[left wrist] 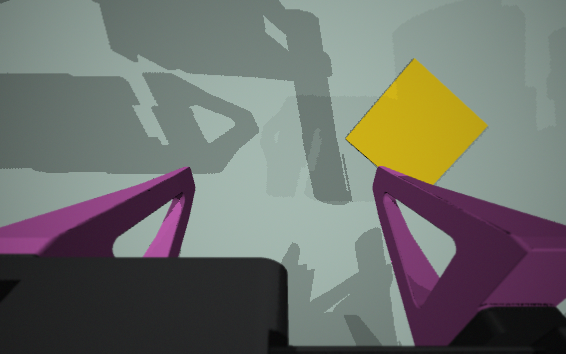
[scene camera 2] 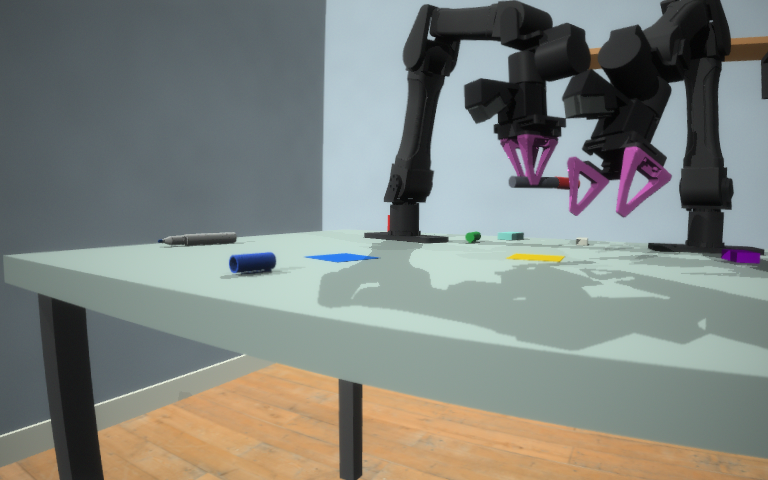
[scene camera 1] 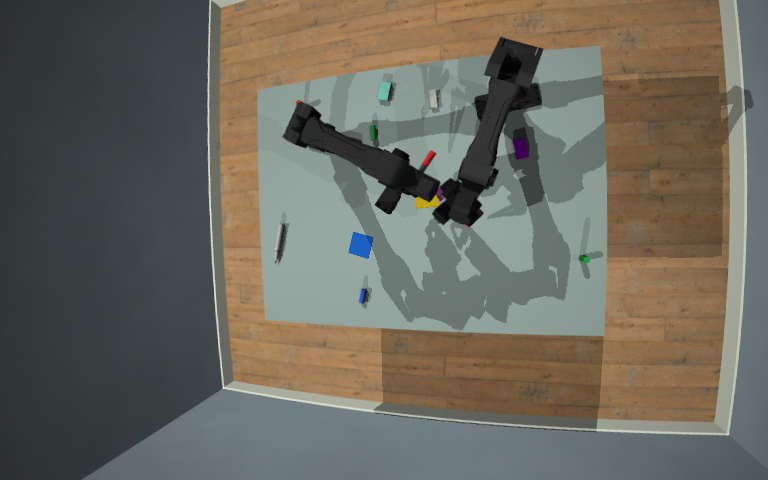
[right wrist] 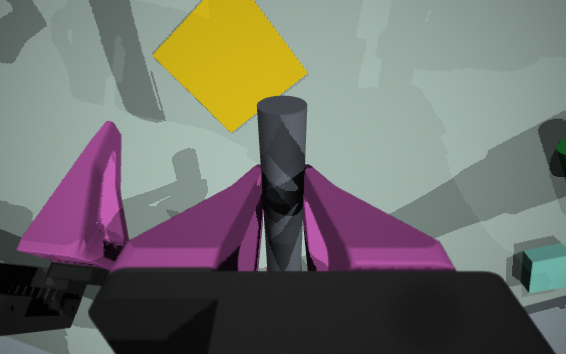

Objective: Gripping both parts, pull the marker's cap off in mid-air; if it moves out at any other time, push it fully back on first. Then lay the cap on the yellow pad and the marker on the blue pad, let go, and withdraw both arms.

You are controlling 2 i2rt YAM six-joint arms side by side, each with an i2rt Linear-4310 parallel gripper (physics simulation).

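Frame: origin at the left arm's base, x left, y up, z ahead, level; centimetres.
Where they show: left gripper, fingertip midpoint: [left wrist: 283, 176] [scene camera 2: 595, 214] [right wrist: 18, 110]; right gripper, fingertip midpoint: [scene camera 2: 529, 185] [right wrist: 283, 176]; left arm's base at its link origin: [scene camera 2: 704, 251]; right arm's base at its link origin: [scene camera 2: 404, 239].
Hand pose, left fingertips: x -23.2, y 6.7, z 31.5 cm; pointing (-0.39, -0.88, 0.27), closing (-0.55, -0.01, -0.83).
Observation:
Things, the pixels of their top centre, and the offset from my left fingertips.
- red cap at its top centre: [scene camera 2: 565, 177] [scene camera 1: 428, 158] dz -16.5, dx -3.6, dy +5.7 cm
- yellow pad at its top centre: [right wrist: 231, 64] [left wrist: 416, 132] [scene camera 2: 536, 257] [scene camera 1: 426, 195] dz -6.9, dx -7.6, dy -6.6 cm
- blue pad at its top centre: [scene camera 2: 342, 257] [scene camera 1: 360, 245] dz +5.4, dx -33.3, dy -6.6 cm
- uncapped grey marker at its top centre: [scene camera 2: 197, 233] [scene camera 1: 277, 244] dz -0.5, dx -65.1, dy -4.7 cm
- blue cap at its top centre: [scene camera 2: 252, 253] [scene camera 1: 362, 296] dz +22.9, dx -35.5, dy -4.6 cm
- teal block at its top centre: [right wrist: 549, 275] [scene camera 2: 511, 232] [scene camera 1: 384, 90] dz -44.6, dx -15.0, dy -5.2 cm
- whitish block at its top centre: [scene camera 2: 582, 238] [scene camera 1: 433, 98] dz -37.7, dx +0.5, dy -5.5 cm
- purple block at its top centre: [scene camera 2: 740, 251] [scene camera 1: 521, 148] dz -15.6, dx +24.1, dy -5.2 cm
My right gripper [scene camera 2: 534, 182] [right wrist: 283, 176] is shut on the dark grey body of the marker [scene camera 2: 518, 181] [right wrist: 282, 135] and holds it level above the table. The red cap [scene camera 1: 429, 157] [scene camera 2: 562, 182] is on the marker's far end; whether it is fully seated I cannot tell. My left gripper [scene camera 2: 599, 213] [left wrist: 283, 176] is open and empty, its tips lower than the marker. One of its fingers overlaps the cap's end in scene camera 2. The yellow pad [scene camera 1: 427, 202] [scene camera 2: 535, 258] [left wrist: 416, 122] [right wrist: 230, 60] and the blue pad [scene camera 1: 360, 245] [scene camera 2: 341, 257] lie on the table.
An uncapped grey marker [scene camera 1: 279, 242] [scene camera 2: 206, 238] and a blue cap [scene camera 1: 363, 295] [scene camera 2: 252, 262] lie apart. Green pieces [scene camera 1: 373, 133] [scene camera 1: 584, 258], a teal block [scene camera 1: 384, 91], a whitish block [scene camera 1: 433, 98] and a purple block [scene camera 1: 521, 148] are on the table. Both arms are close together.

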